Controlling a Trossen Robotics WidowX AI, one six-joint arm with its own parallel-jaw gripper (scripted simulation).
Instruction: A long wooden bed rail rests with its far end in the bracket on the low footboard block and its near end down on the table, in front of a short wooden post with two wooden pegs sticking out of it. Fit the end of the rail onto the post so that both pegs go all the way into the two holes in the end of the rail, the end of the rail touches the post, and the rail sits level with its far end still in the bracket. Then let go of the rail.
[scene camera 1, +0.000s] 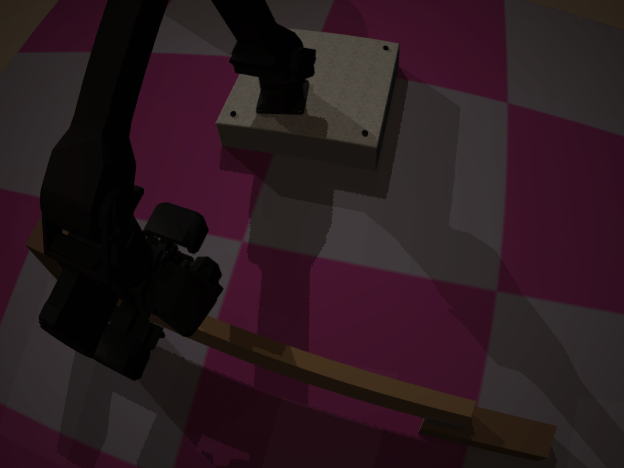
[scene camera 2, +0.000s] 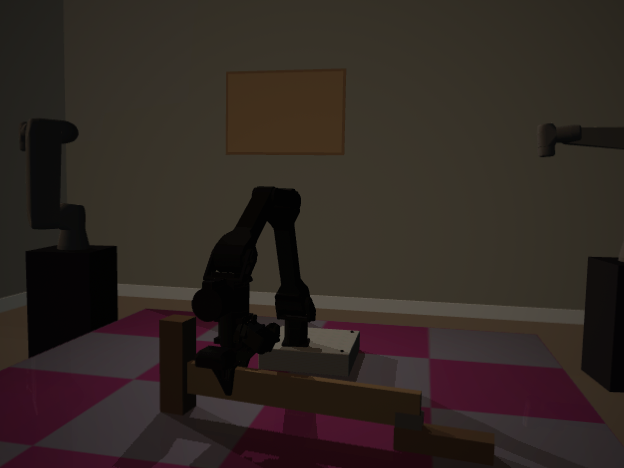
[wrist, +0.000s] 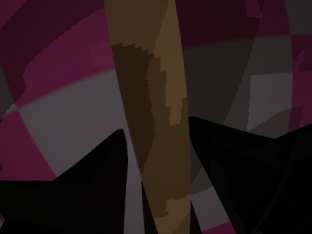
My gripper shows in scene camera 1, in scene camera 2 and in the wrist view (156, 129). A long wooden rail shows in scene camera 1 (272, 355), in scene camera 2 and in the wrist view. One and the same spot on the long wooden rail: (wrist: 149, 63) is (scene camera 2: 255, 370). One and the same spot on my gripper: (scene camera 1: 144, 330) is (scene camera 2: 235, 353).
